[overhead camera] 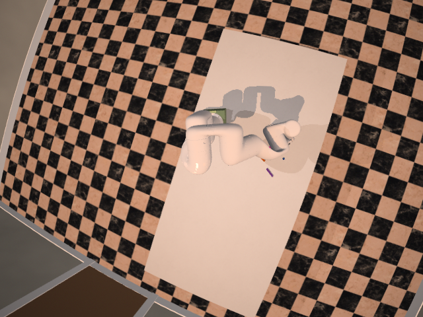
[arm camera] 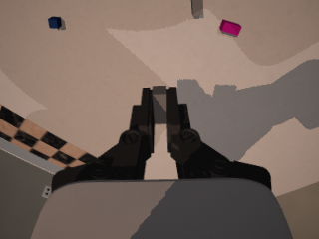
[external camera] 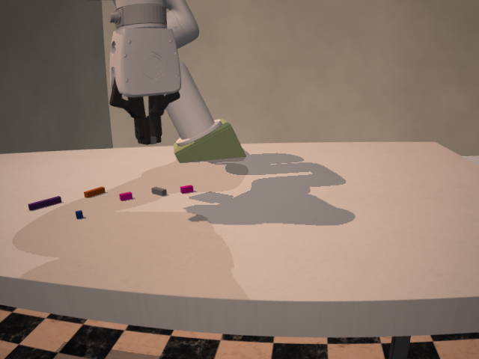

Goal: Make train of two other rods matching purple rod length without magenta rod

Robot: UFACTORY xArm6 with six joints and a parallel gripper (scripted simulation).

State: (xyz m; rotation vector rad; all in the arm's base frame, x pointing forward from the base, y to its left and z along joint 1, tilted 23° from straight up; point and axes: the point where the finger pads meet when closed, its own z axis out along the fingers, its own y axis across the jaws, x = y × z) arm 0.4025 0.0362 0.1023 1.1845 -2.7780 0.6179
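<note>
Now: the small blue rod 120 mm below my hand, 110 mm to the right of it and 50 mm ahead of it. Round my hand: purple rod (210 mm to the right, 120 mm below, 10 mm behind); then orange rod (140 mm to the right, 120 mm below, 70 mm behind).
</note>
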